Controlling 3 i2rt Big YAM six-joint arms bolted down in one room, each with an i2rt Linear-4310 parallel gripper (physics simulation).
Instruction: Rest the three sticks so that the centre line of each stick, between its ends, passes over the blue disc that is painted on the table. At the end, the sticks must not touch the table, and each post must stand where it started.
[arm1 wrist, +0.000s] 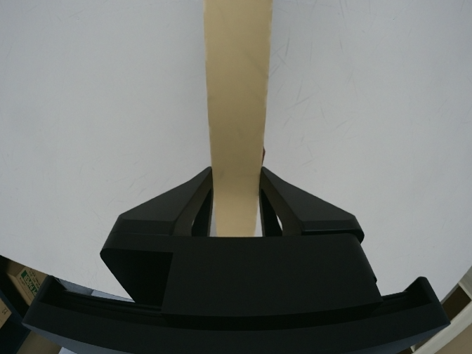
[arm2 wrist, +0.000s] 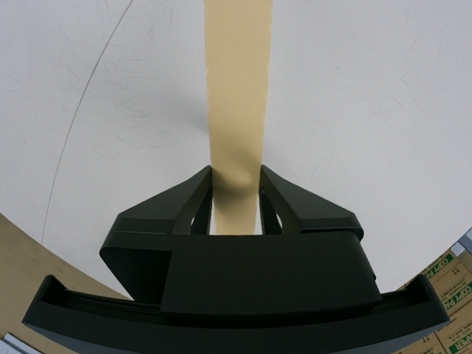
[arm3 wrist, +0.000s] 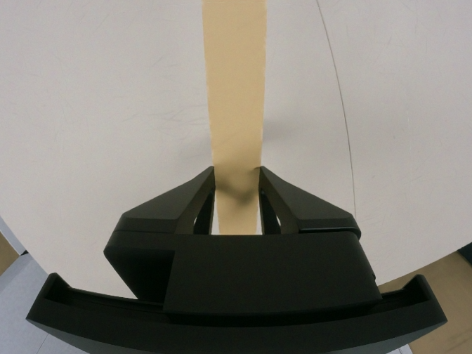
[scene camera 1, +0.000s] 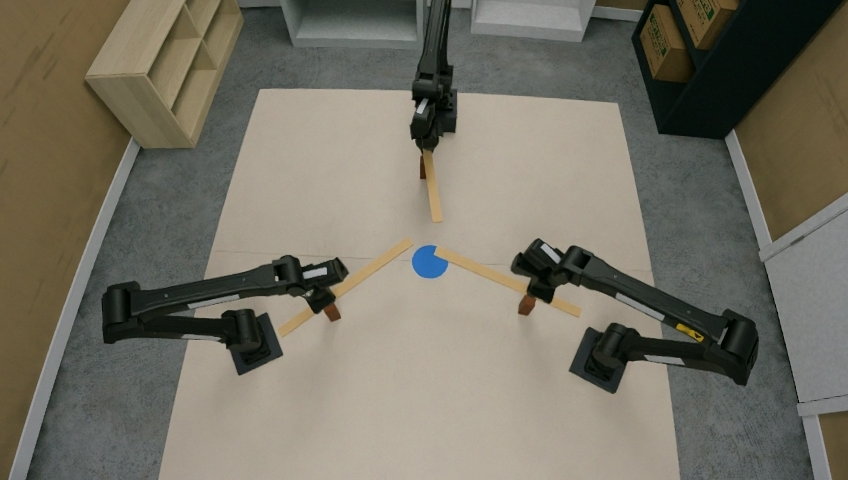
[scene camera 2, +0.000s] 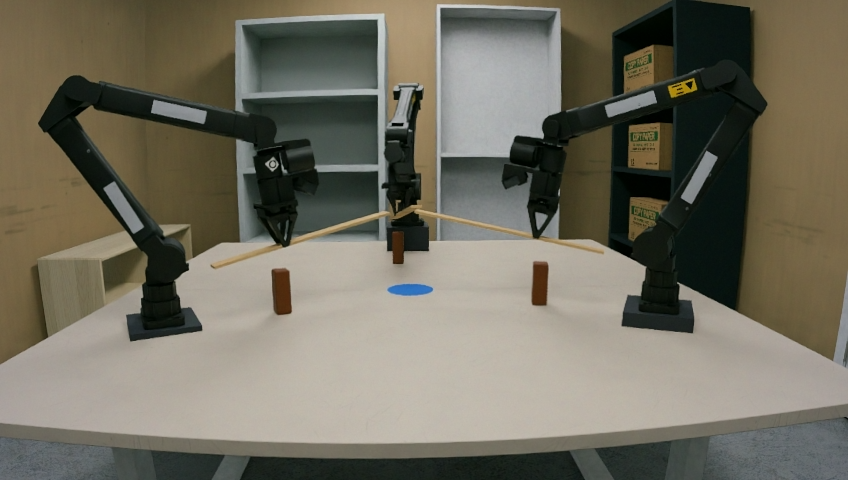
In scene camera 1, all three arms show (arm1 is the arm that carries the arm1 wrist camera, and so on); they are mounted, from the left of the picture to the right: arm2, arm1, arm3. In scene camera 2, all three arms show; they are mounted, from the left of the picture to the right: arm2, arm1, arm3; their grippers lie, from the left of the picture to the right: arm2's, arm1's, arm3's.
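Arm1's gripper (arm1 wrist: 236, 171) is shut on a pale stick (arm1 wrist: 237, 90) (scene camera 1: 434, 190) (scene camera 2: 407, 210) near its back end. Arm2's gripper (arm2 wrist: 236, 169) (scene camera 2: 285, 242) is shut on the left stick (arm2 wrist: 237, 90) (scene camera 1: 374, 266) (scene camera 2: 339, 227). Arm3's gripper (arm3 wrist: 237, 170) (scene camera 2: 537, 236) is shut on the right stick (arm3 wrist: 235, 75) (scene camera 1: 482, 271) (scene camera 2: 476, 221). All three sticks are in the air, inner ends towards the middle; the left and right ones slope up inwards. Brown posts (scene camera 2: 398, 247) (scene camera 2: 281, 291) (scene camera 2: 539, 283) stand upright, apart from the sticks. The blue disc (scene camera 1: 427, 261) (scene camera 2: 410, 289) lies between them; in scene camera 1 the right stick's tip overlaps it.
The table (scene camera 1: 428, 386) (scene camera 2: 410, 380) carries the three arm bases (scene camera 2: 163, 324) (scene camera 2: 657, 315) (scene camera 2: 416, 237). A low wooden shelf (scene camera 1: 119, 107), pale shelf units (scene camera 2: 382, 118) (scene camera 2: 438, 118) and a dark shelf unit (scene camera 2: 711, 148) with boxes stand beyond its edges.
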